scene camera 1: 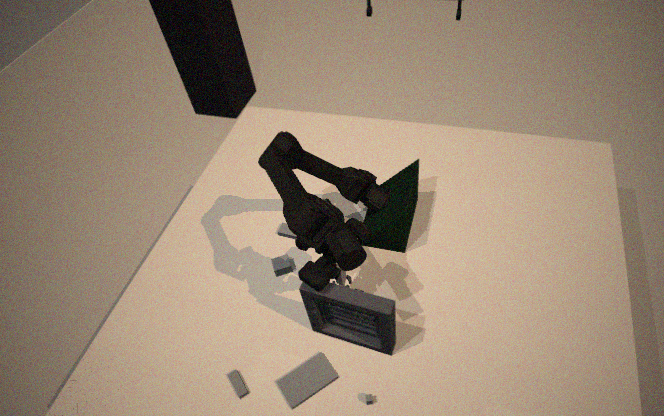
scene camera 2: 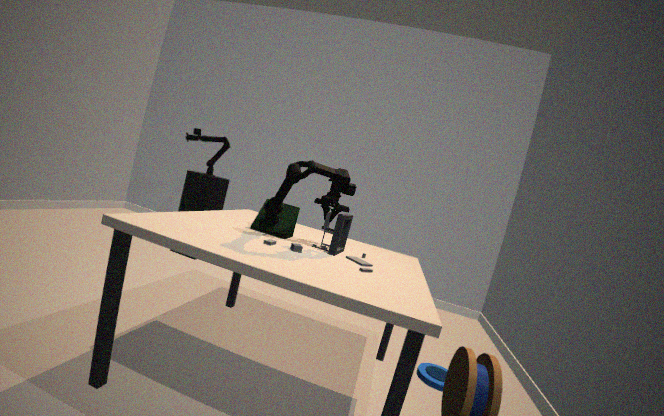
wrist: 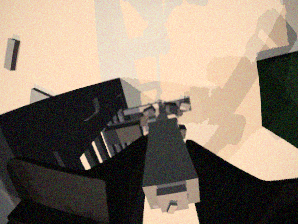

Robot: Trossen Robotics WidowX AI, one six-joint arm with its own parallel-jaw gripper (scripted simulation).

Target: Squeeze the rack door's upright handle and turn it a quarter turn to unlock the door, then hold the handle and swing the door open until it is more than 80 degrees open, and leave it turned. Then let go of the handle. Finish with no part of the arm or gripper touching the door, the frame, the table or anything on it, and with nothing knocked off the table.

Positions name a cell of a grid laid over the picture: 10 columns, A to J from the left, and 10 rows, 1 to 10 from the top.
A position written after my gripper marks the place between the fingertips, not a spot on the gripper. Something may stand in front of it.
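Here is my gripper (scene camera 1: F7), and in the same view I find a rack (scene camera 1: F8). Scene camera 2 gives me the rack (scene camera 2: F7) again. In the wrist view I can see both my gripper (wrist: F7) and the rack (wrist: B6).
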